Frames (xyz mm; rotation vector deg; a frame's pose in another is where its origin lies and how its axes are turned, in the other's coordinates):
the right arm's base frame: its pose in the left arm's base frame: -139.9 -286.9 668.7 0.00 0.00 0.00
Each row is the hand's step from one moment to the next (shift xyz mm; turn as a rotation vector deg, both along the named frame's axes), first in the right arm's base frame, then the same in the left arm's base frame.
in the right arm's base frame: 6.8 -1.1 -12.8 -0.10 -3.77 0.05
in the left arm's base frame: 6.8 -1.1 -12.8 -0.10 -3.77 0.05
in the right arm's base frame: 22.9 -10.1 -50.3 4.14 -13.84 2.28
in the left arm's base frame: 22.9 -10.1 -50.3 4.14 -13.84 2.28
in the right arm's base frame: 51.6 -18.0 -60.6 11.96 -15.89 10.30
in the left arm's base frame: 51.6 -18.0 -60.6 11.96 -15.89 10.30
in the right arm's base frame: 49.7 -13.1 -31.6 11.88 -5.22 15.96
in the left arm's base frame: 49.7 -13.1 -31.6 11.88 -5.22 15.96
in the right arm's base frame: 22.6 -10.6 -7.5 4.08 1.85 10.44
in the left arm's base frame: 22.6 -10.6 -7.5 4.08 1.85 10.44
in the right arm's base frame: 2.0 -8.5 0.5 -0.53 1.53 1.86
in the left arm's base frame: 2.0 -8.5 0.5 -0.53 1.53 1.86
